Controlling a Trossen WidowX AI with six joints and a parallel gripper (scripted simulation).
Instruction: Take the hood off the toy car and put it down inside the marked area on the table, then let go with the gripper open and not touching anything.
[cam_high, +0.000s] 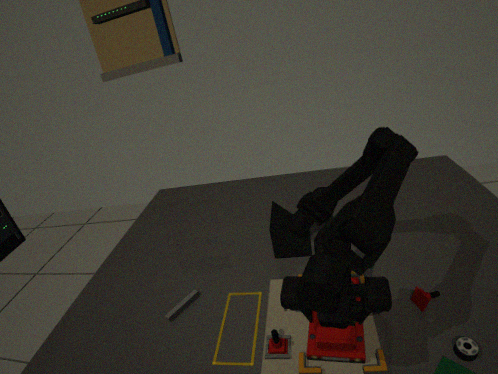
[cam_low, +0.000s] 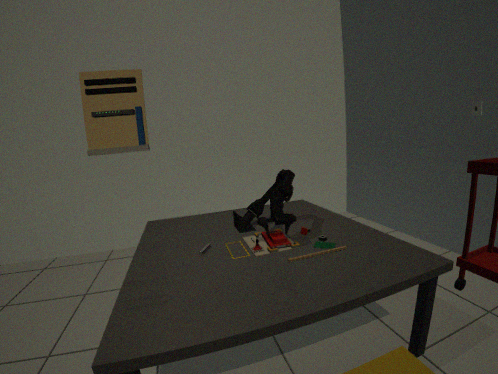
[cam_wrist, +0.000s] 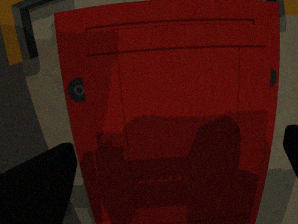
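Now: the red hood 1 cm below my gripper tip. Round my gripper tip: black-and-white wheel: 23 cm to the left, 7 cm ahead, 4 cm below; long wooden stick: 20 cm ahead, 11 cm to the left, 4 cm below; green plate: 19 cm to the left, 13 cm ahead, 5 cm below.
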